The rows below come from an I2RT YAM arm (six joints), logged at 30 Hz.
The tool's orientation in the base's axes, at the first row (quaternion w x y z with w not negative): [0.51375 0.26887 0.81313 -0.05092]
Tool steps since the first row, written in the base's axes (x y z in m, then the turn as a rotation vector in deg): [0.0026 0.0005 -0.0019 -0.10 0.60 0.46]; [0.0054 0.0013 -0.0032 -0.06 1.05 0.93]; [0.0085 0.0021 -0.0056 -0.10 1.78 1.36]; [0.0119 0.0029 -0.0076 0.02 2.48 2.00]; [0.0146 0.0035 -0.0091 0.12 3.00 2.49]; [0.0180 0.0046 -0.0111 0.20 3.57 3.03]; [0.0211 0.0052 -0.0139 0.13 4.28 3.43]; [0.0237 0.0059 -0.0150 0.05 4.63 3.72]
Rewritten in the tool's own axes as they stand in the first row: [0.0010 0.0013 0.0028 -0.13 0.55 -0.51]; [0.0015 0.0031 0.0054 -0.38 1.04 -0.86]; [0.0029 0.0049 0.0087 -0.46 1.73 -1.35]; [0.0038 0.0068 0.0121 -0.78 2.51 -1.81]; [0.0044 0.0084 0.0148 -1.03 3.09 -2.14]; [0.0055 0.0106 0.0181 -1.31 3.72 -2.54]; [0.0071 0.0121 0.0217 -1.35 4.37 -3.03]; [0.0075 0.0137 0.0240 -1.44 4.68 -3.36]
